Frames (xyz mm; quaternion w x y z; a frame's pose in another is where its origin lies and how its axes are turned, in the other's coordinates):
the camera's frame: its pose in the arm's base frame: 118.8 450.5 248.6 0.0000 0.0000 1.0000 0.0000
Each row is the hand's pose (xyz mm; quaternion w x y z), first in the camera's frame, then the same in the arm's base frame.
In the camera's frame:
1: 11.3 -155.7 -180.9 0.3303 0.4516 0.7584 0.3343
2: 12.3 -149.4 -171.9 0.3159 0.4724 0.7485 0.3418
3: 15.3 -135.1 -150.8 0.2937 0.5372 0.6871 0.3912
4: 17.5 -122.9 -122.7 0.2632 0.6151 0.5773 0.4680
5: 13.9 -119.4 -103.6 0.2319 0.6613 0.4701 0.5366
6: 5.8 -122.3 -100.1 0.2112 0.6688 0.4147 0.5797
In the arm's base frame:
1: 107.5 294.8 429.5 0.7584 -0.3343 -0.3303 0.4516
2: 106.5 301.1 420.5 0.7485 -0.3418 -0.3159 0.4724
3: 103.5 315.4 399.4 0.6871 -0.3912 -0.2937 0.5372
4: 101.3 327.6 371.3 0.5773 -0.4680 -0.2632 0.6151
5: 104.9 331.1 352.2 0.4701 -0.5366 -0.2319 0.6613
6: 113.0 328.2 348.7 0.4147 -0.5797 -0.2112 0.6688

